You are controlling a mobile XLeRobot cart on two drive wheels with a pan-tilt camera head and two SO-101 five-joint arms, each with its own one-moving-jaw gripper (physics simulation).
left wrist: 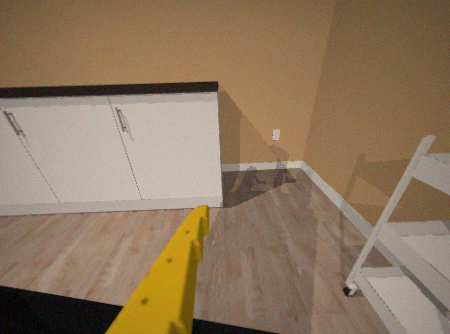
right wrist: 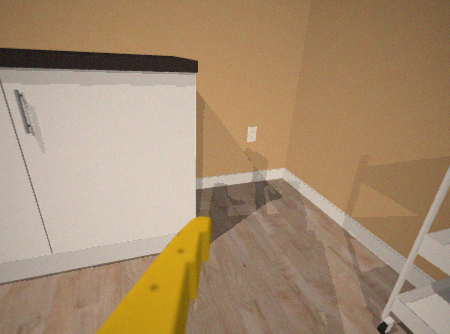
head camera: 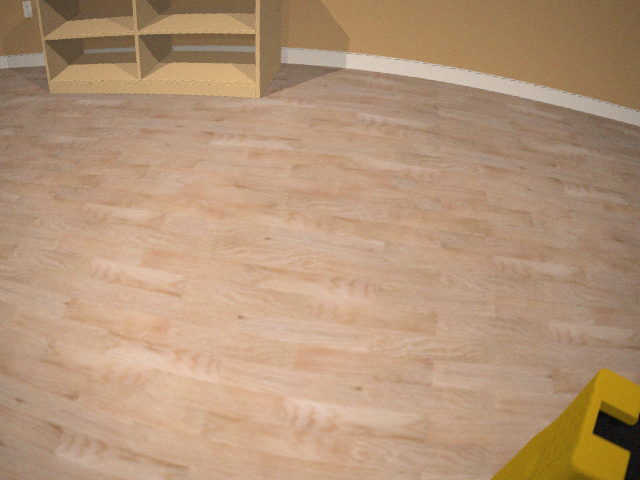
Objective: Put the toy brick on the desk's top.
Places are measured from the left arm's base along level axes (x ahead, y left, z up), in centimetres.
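Pixels of known places: left hand, tool point: (left wrist: 208,216); right hand, tool point: (right wrist: 210,233).
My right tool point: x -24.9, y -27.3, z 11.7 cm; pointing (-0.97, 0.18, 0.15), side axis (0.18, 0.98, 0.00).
Note:
Ahead of a thing's pixels: the offset from my right tool point to its middle. "*": to the spot under its first point.
The toy brick and the desk do not show in any of the three views. My left gripper (left wrist: 201,216) is fully open in the left wrist view: one yellow notched jaw shows, pointing up from the bottom, and the moving jaw is out of the picture. My right gripper (right wrist: 202,228) is fully open in the right wrist view in the same way, with nothing against its visible jaw. A yellow and black part of my right arm (head camera: 560,439) shows at the bottom right of the head view; its jaws are hidden there.
A light wooden shelf unit (head camera: 268,51) stands against the wall at the top left of the head view. A white cabinet {* dx -88.5, dy -24.6, dz -32.5 cm} (left wrist: 172,145) (right wrist: 115,150) with a dark top stands at the left in both wrist views. A white wheeled cart {* dx -45.3, dy +72.0, dz -39.2 cm} (left wrist: 389,215) (right wrist: 421,237) stands at their right.

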